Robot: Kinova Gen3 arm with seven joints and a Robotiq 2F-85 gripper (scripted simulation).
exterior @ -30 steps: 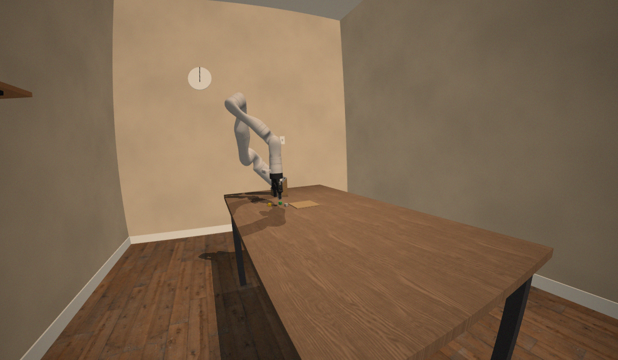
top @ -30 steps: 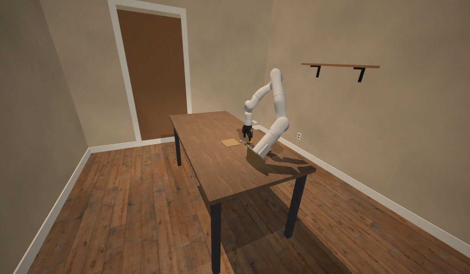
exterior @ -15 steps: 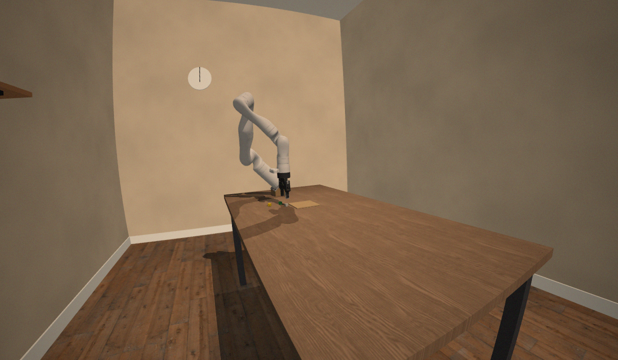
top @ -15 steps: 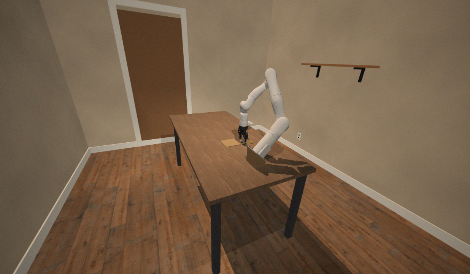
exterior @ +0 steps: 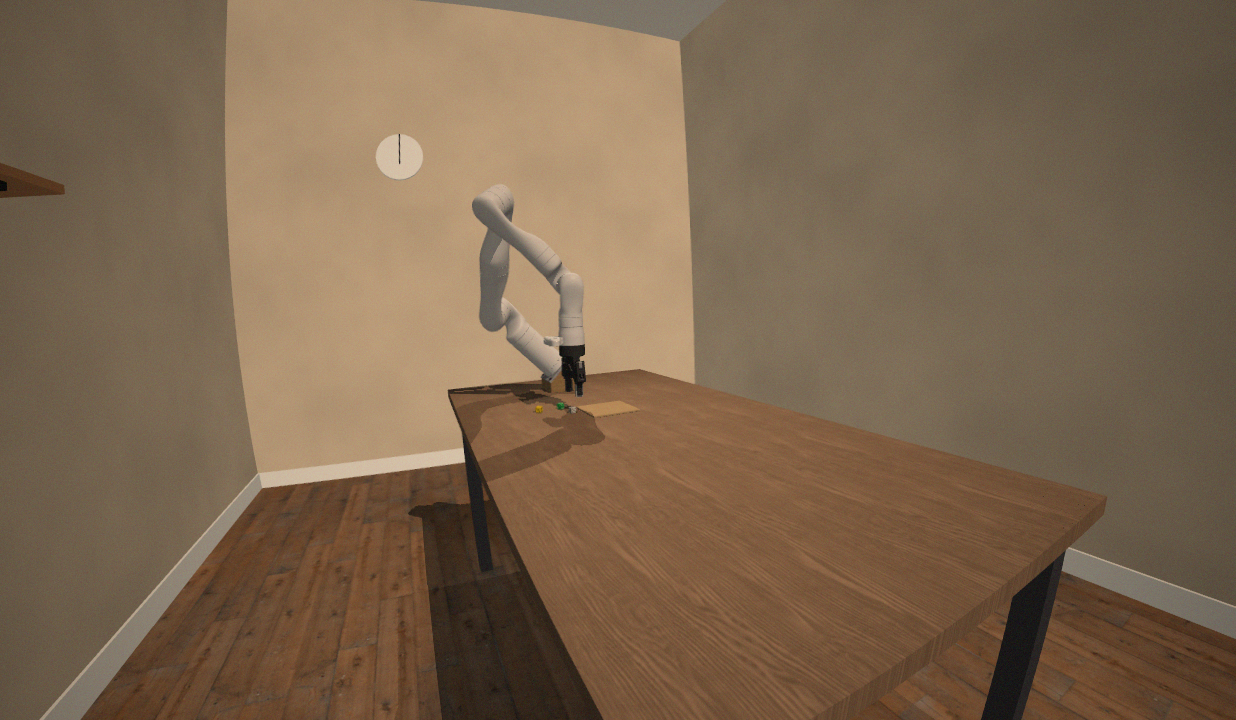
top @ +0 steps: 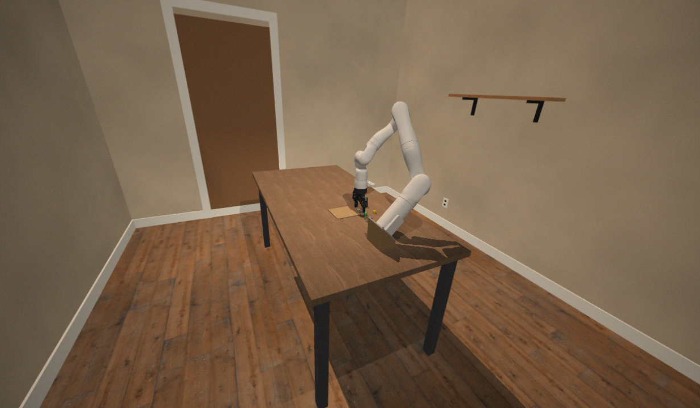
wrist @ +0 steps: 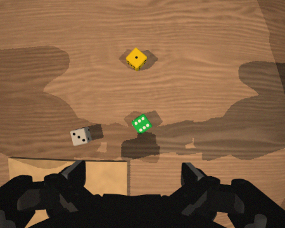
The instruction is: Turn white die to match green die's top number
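The green die lies 40 mm to the right of my hand, 40 mm below it and 10 mm behind it. Also, from my hand: tan mat (80 mm ahead, 70 mm to the left, 40 mm below); white die (50 mm ahead, 40 mm below, 30 mm to the right); yellow die (110 mm to the right, 40 mm below, 10 mm behind).
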